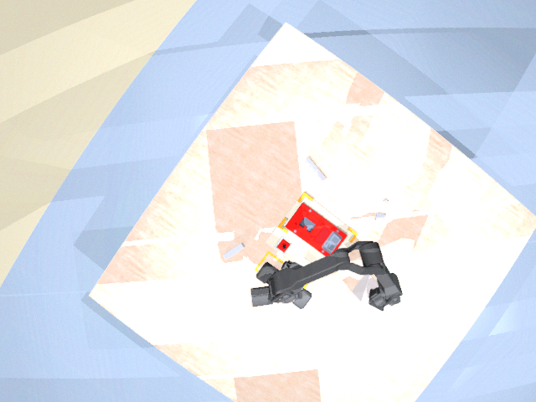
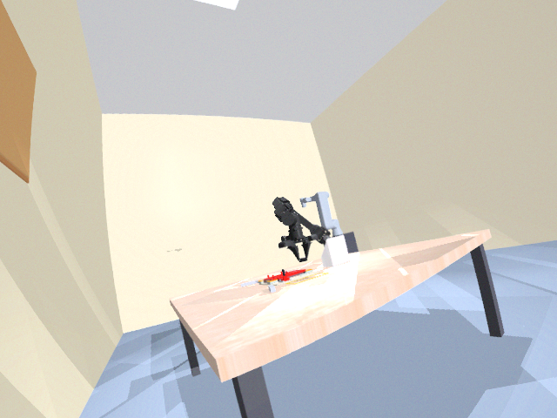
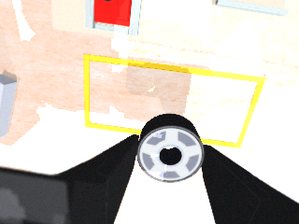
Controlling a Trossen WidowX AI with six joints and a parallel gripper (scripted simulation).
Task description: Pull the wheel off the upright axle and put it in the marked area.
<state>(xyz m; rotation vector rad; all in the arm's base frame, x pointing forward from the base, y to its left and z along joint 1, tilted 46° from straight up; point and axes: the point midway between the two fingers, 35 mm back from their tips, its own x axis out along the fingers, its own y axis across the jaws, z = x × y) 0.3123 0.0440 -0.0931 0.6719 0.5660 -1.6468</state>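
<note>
Right now the wheel is right at my gripper tip. The rest, counted from my gripper tip: black axle: 50 mm ahead, 100 mm to the right, 50 mm below.
</note>
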